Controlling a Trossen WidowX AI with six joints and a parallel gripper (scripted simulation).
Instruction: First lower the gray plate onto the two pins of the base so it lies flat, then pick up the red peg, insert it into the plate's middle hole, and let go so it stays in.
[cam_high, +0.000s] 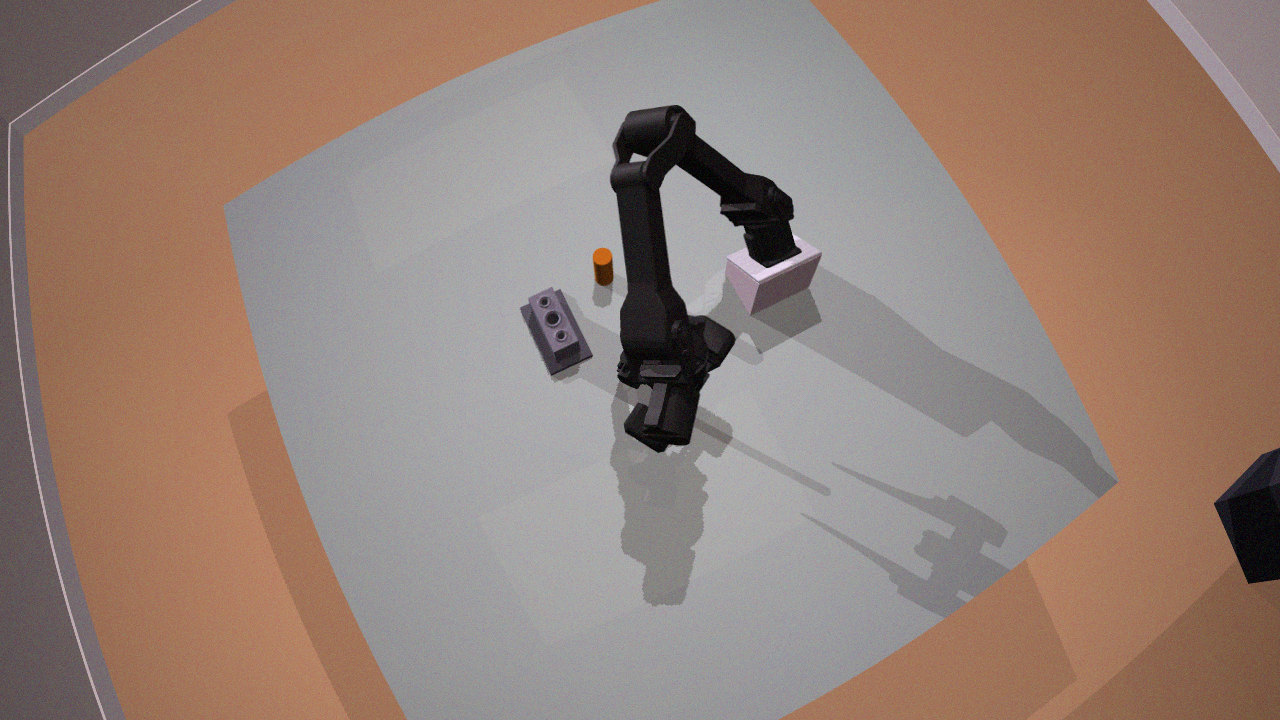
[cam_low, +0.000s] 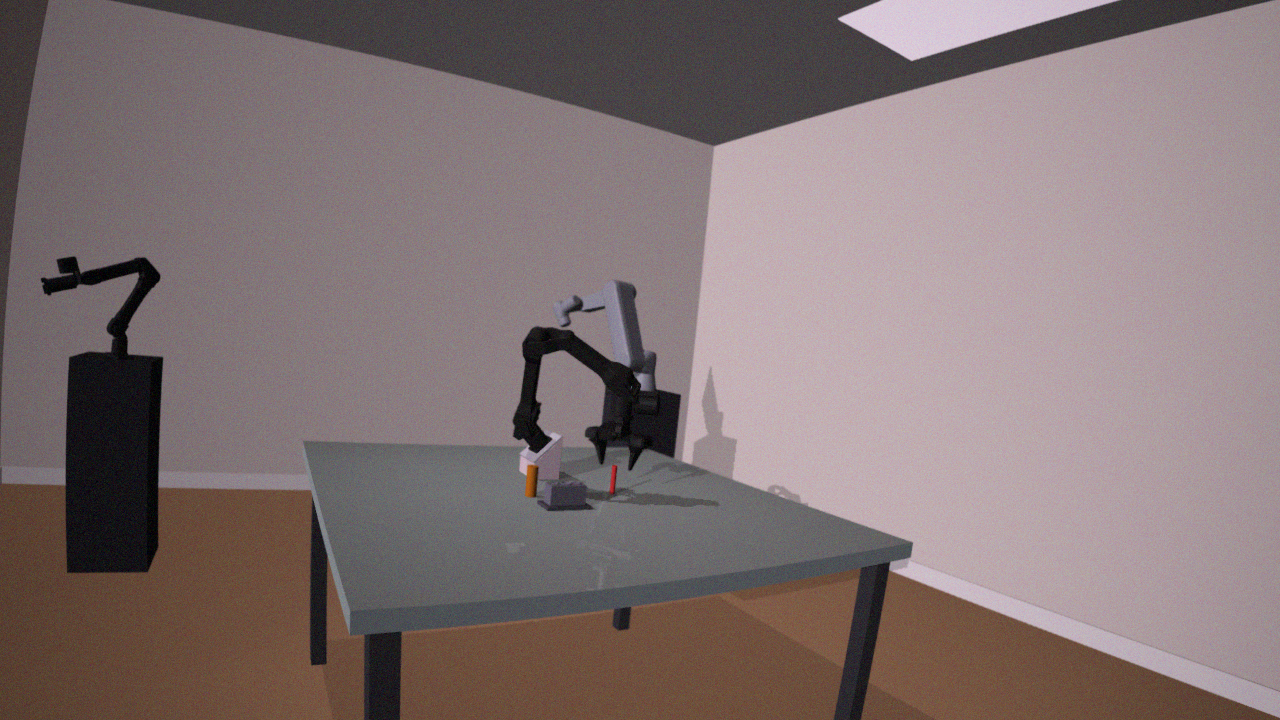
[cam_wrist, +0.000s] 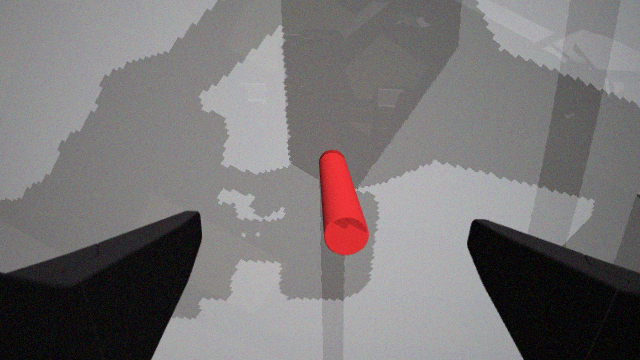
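Now: the red peg 4 cm below my gripper tip. Round my gripper tip: base: 20 cm to the right, 10 cm ahead, 7 cm below; orange cylinder: 24 cm to the right, 4 cm below; gray plate: 20 cm to the right, 10 cm ahead, 3 cm below.
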